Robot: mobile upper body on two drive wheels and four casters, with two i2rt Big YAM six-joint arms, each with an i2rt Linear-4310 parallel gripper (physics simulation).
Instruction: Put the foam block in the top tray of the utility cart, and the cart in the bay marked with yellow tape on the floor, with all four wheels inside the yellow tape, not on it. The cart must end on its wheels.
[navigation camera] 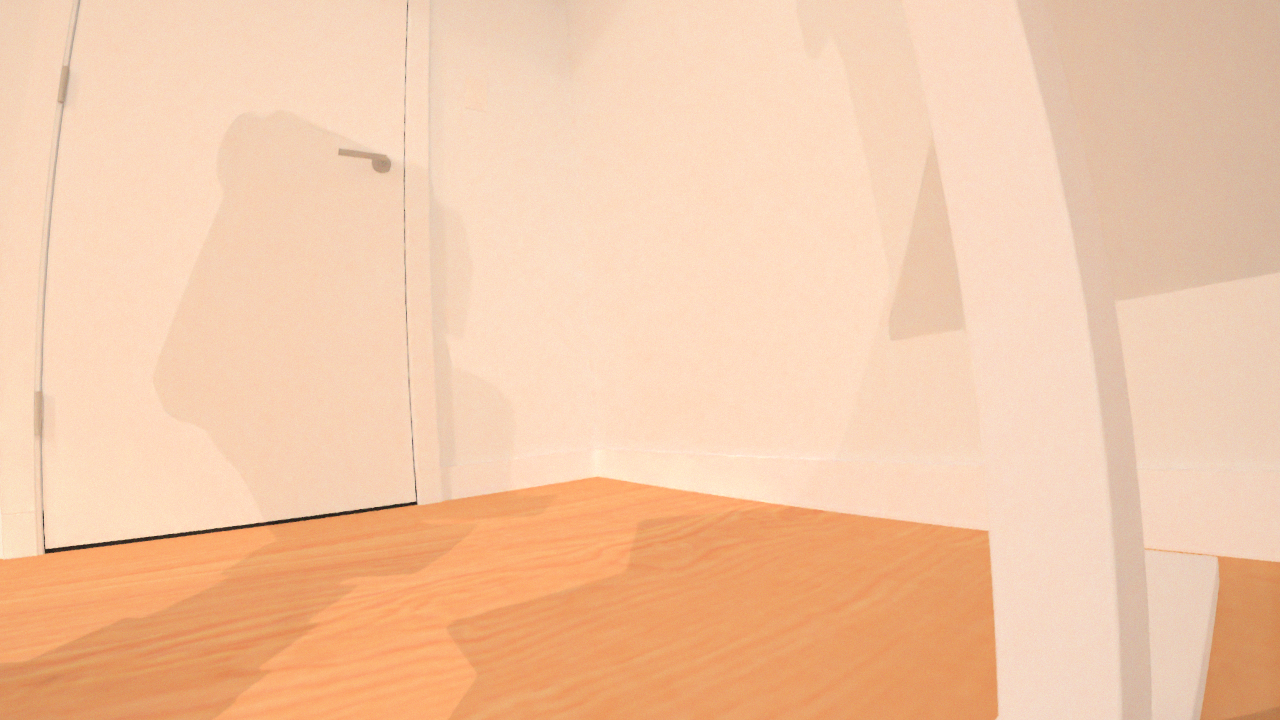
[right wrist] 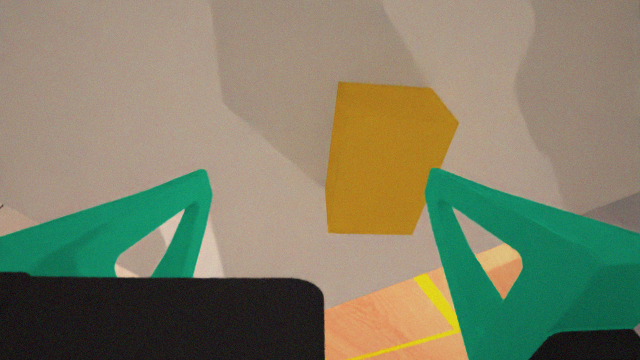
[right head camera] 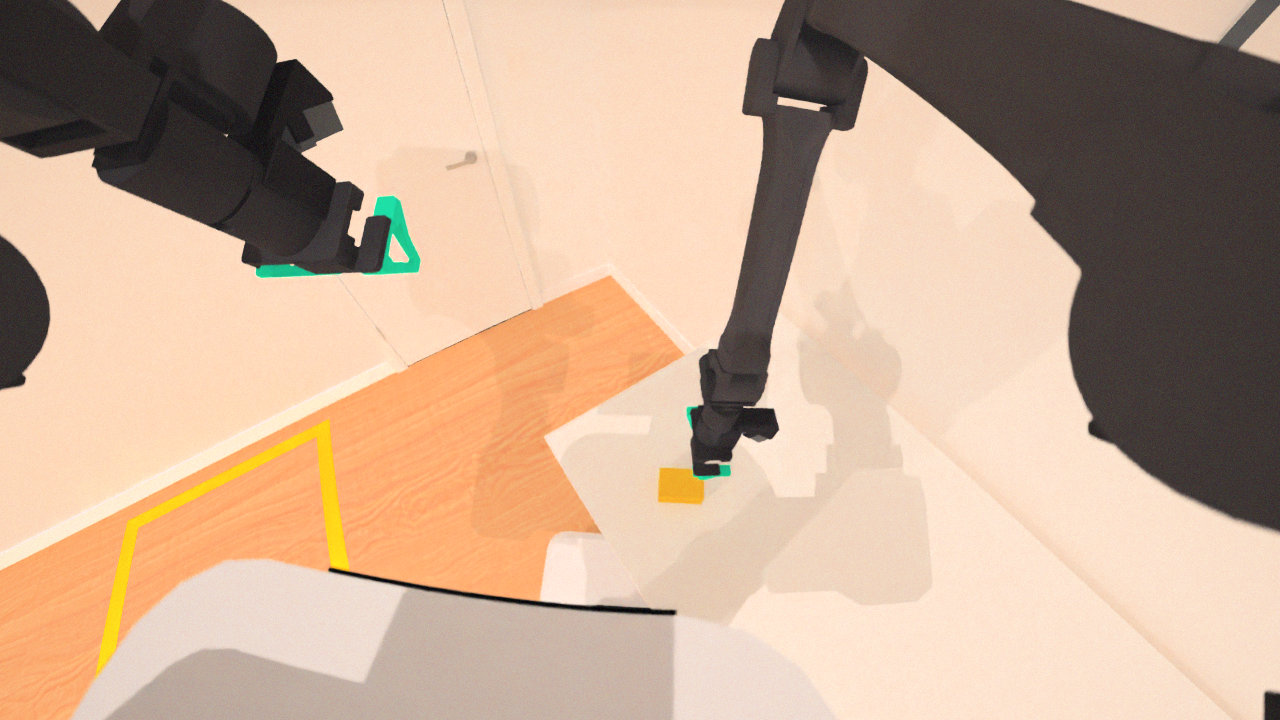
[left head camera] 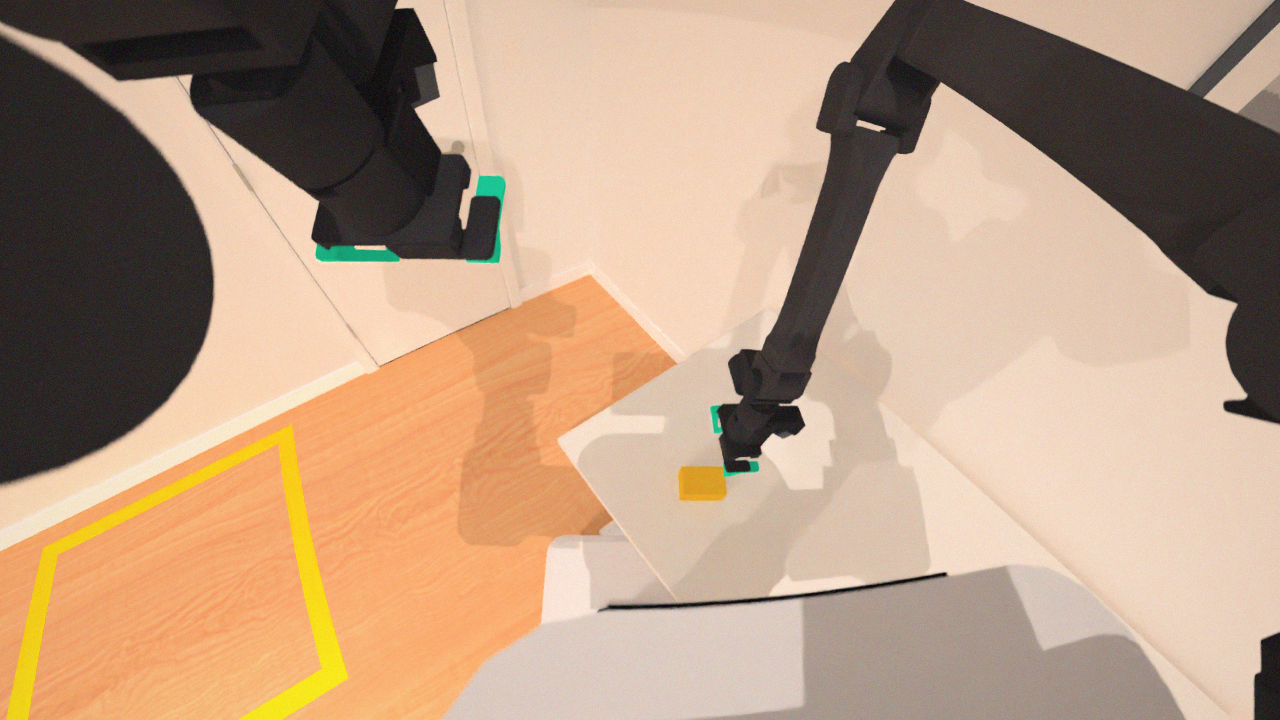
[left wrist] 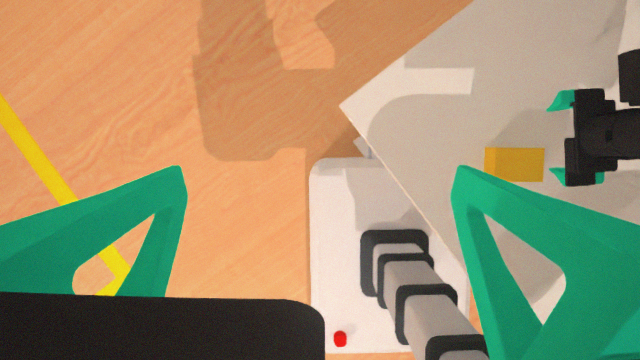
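Observation:
The yellow-orange foam block (left head camera: 702, 483) (right head camera: 681, 486) (left wrist: 517, 164) (right wrist: 387, 160) lies on the pale table (left head camera: 626, 456) (right head camera: 608, 465) (left wrist: 425, 125) (right wrist: 100, 100). My right gripper (left head camera: 726, 445) (right head camera: 700, 445) (left wrist: 551, 139) (right wrist: 318, 181) is open and empty above the table, beside the block; in the right wrist view the block shows beyond the fingertips, toward the right finger. My left gripper (left head camera: 420, 255) (left wrist: 319, 180) is open and empty, high above the floor and the table's edge. Yellow tape (left head camera: 305, 537) (right head camera: 332, 501) (left wrist: 35, 150) (right wrist: 437, 300) marks the bay on the floor. The utility cart does not show.
A white base (left wrist: 340, 280) with a telescoping grey column and a red button stands against the table's edge. A door (navigation camera: 295, 268) and walls meet in the corner. A white post (navigation camera: 1047, 402) stands at the right in the navigation view.

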